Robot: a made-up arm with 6 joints.
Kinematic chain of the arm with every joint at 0, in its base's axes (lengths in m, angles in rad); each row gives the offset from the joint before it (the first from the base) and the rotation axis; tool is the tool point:
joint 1: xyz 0 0 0.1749 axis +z
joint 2: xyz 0 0.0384 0 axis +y
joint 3: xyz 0 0 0.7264 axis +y
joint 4: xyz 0 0 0.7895 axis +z
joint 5: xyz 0 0 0 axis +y
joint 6: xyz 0 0 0.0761 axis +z
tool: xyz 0 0 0
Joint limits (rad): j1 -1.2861..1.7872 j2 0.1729..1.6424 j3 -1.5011..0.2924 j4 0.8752..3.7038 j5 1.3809..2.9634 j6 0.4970..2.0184
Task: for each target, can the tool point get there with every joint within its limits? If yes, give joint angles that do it. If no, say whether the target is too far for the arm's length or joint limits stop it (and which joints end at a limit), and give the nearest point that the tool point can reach.
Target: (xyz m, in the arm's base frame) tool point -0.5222 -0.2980 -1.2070
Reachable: no: joint limits stop it (at a limit: joint 1, joint 2, joint 3, joint 4) | nearest point 0.4536 -1.3169 -0.1553 | short by 1.760 m
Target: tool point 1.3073 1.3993 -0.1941
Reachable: no: too far | nearest point 1.0279 1.1002 -0.0850 | short by 0.424 m
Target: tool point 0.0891 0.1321 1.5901
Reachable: yes | joints 0.2735 0.4173 -0.5982 2.0664 1.8305 0.6615
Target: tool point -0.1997 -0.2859 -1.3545
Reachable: no: joint limits stop it (at a limit: joint 1, joint 2, joint 3, joint 4) | nearest point 0.4705 -1.3214 -0.1721 | short by 1.709 m
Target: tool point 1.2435 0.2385 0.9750
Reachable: yes | joints 0.1489 1.0857 -0.0587 2.9645 1.8102 0.6863
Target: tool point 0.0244 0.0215 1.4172
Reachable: yes | joints -0.6933 0.5520 -1.0353 3.2862 2.5350 1.1734
